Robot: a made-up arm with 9 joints. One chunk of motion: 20 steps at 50 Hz.
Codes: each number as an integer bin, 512 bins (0 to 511) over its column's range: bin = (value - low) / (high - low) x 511, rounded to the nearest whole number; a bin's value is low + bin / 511 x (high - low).
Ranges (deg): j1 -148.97..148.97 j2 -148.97..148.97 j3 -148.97..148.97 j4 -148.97..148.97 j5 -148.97..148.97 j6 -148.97..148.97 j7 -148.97..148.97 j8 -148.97..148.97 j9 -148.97..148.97
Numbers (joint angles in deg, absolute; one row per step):
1: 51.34 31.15 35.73 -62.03 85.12 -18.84 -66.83 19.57 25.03
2: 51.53 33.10 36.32 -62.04 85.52 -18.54 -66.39 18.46 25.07
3: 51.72 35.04 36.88 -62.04 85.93 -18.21 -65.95 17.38 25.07
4: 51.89 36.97 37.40 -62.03 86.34 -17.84 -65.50 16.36 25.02
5: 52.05 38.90 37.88 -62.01 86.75 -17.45 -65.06 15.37 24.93
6: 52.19 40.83 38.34 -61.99 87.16 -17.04 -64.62 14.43 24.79
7: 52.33 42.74 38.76 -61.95 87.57 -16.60 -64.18 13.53 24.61
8: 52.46 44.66 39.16 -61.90 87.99 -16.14 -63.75 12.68 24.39
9: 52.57 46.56 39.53 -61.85 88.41 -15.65 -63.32 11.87 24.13
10: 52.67 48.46 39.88 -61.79 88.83 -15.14 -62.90 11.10 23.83
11: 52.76 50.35 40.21 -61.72 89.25 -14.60 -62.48 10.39 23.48
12: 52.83 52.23 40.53 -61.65 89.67 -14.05 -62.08 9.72 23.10
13: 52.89 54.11 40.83 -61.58 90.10 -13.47 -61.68 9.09 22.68
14: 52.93 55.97 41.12 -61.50 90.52 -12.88 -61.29 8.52 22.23
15: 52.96 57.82 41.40 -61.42 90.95 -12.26 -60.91 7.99 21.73
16: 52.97 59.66 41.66 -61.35 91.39 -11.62 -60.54 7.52 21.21
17: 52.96 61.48 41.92 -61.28 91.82 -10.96 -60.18 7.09 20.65
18: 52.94 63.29 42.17 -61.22 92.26 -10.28 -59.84 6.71 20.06
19: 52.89 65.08 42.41 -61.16 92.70 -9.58 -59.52 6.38 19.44
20: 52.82 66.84 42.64 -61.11 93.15 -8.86 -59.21 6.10 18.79
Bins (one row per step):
1: 344 309 317 149 401 223 141 289 298
2: 344 312 318 149 402 224 142 287 298
3: 344 316 319 149 403 224 142 285 298
4: 344 319 320 149 404 225 143 284 298
5: 345 322 320 149 404 226 144 282 298
6: 345 326 321 149 405 226 145 280 298
7: 345 329 322 149 406 227 145 279 298
8: 345 332 323 149 406 228 146 277 297
9: 346 335 323 149 407 229 147 276 297
10: 346 339 324 150 408 230 148 275 296
11: 346 342 324 150 409 230 148 273 296
12: 346 345 325 150 409 231 149 272 295
13: 346 348 326 150 410 232 150 271 294
14: 346 351 326 150 411 233 150 270 294
15: 346 355 327 150 411 234 151 269 293
16: 346 358 327 150 412 236 152 268 292
17: 346 361 327 150 413 237 152 268 291
18: 346 364 328 151 414 238 153 267 290
19: 346 367 328 151 414 239 153 266 289
20: 346 370 329 151 415 240 154 266 288

